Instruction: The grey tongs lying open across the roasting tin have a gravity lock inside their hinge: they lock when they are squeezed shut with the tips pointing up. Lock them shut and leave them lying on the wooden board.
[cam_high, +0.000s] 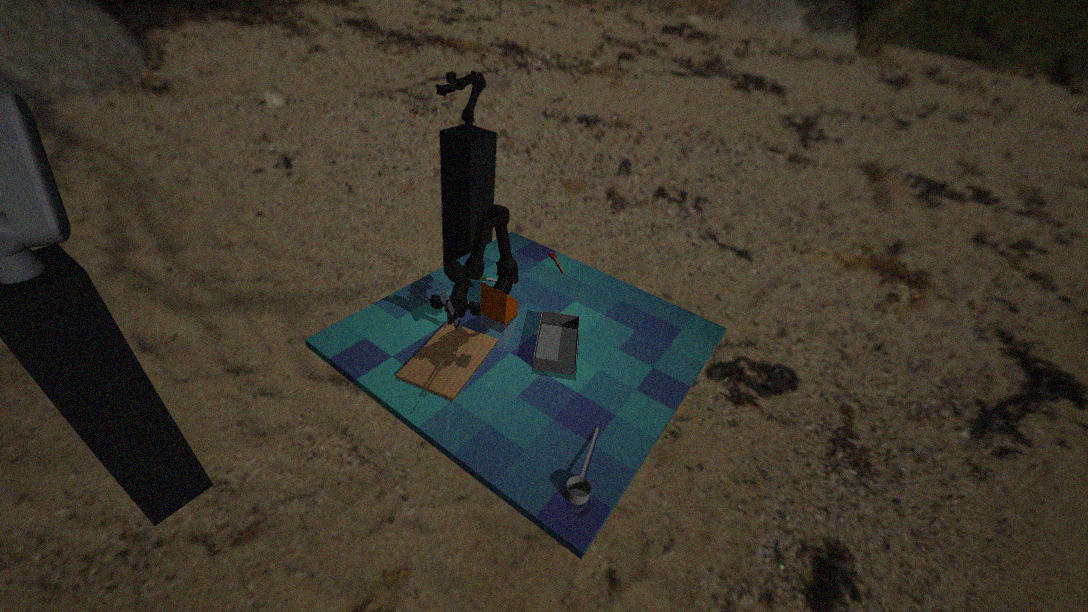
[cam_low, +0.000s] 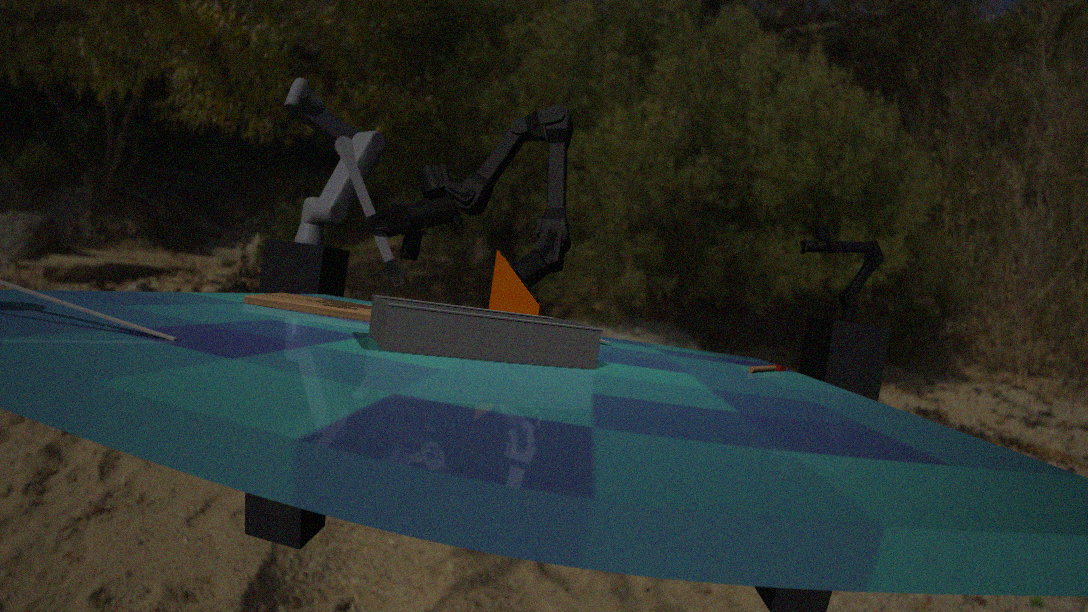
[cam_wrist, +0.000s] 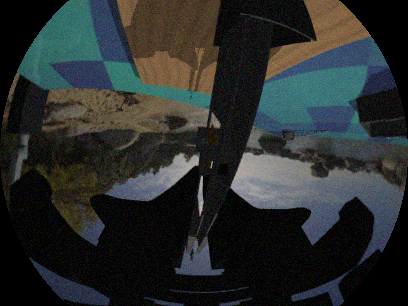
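Now: the wooden board 17 cm below my gripper tip. From my gripper tip the other things lie so: grey roasting tin (29 cm ahead, 33 cm to the left, 14 cm below).
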